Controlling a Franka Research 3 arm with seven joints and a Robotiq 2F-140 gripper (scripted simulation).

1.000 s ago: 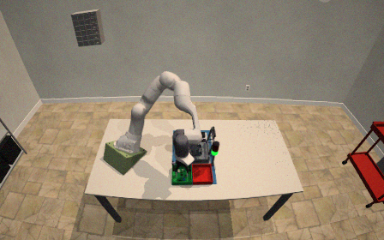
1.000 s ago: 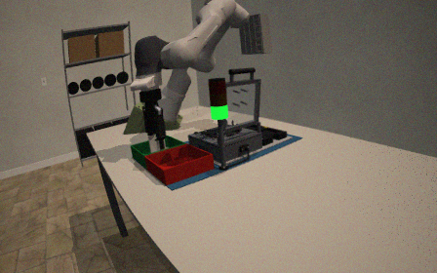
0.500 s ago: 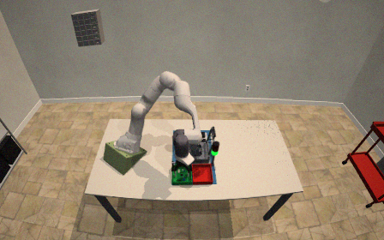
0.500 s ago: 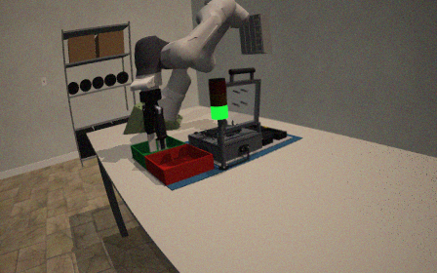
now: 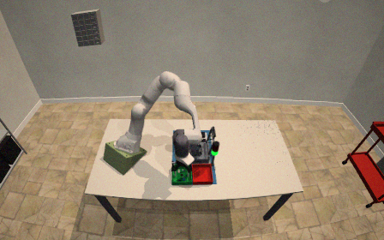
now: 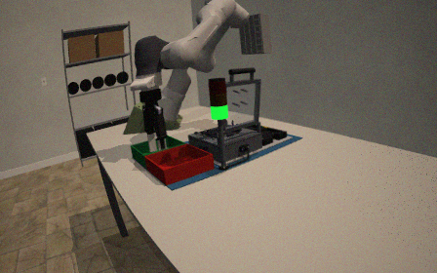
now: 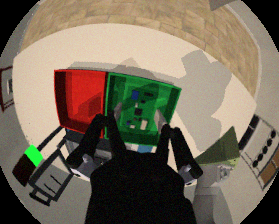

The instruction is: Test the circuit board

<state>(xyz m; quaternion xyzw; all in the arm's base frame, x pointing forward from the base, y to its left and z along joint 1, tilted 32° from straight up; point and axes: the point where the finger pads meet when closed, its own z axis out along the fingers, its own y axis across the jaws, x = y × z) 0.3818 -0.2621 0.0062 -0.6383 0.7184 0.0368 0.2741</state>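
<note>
My gripper is now 2 cm above the green bin. Also, from my hand: plate 20 cm to the left, 12 cm ahead, 4 cm above; red bin 15 cm ahead, 2 cm below, 1 cm to the right; green circuit board 3 cm below.
</note>
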